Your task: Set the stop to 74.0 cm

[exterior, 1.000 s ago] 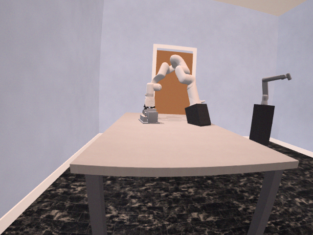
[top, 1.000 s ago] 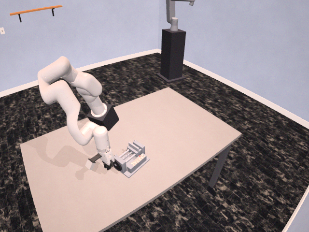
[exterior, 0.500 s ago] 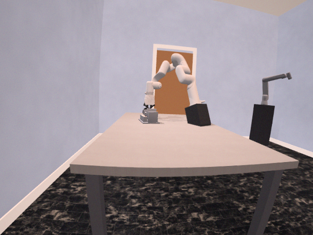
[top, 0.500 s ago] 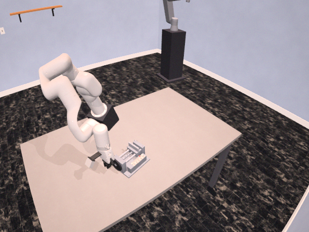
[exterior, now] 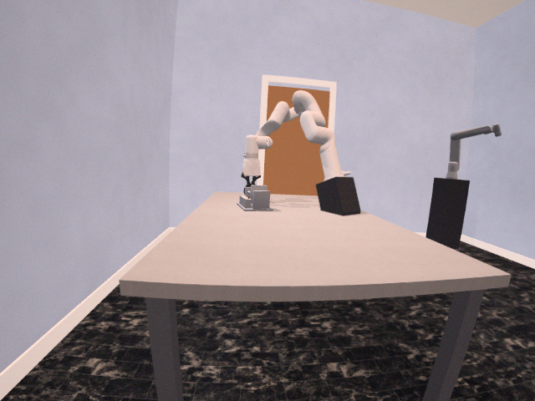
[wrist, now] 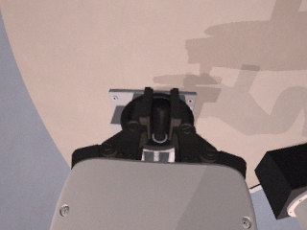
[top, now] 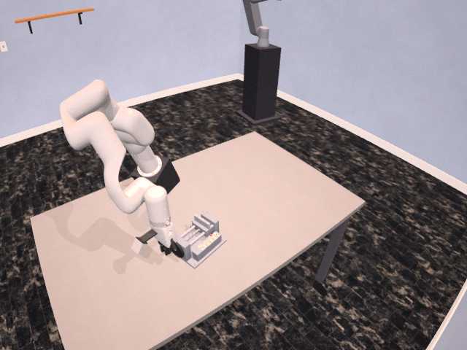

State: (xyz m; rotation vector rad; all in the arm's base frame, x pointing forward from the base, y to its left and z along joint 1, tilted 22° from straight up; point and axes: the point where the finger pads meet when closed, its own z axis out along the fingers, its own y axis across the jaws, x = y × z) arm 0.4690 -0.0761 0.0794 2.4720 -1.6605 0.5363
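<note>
Right now the black handwheel is 2 cm to the left of my hand, 1 cm below it and 1 cm behind it. Also, from my hand: handwheel knob 1 cm to the left; then sliding stop block 19 cm to the left, 5 cm behind, 2 cm below.
</note>
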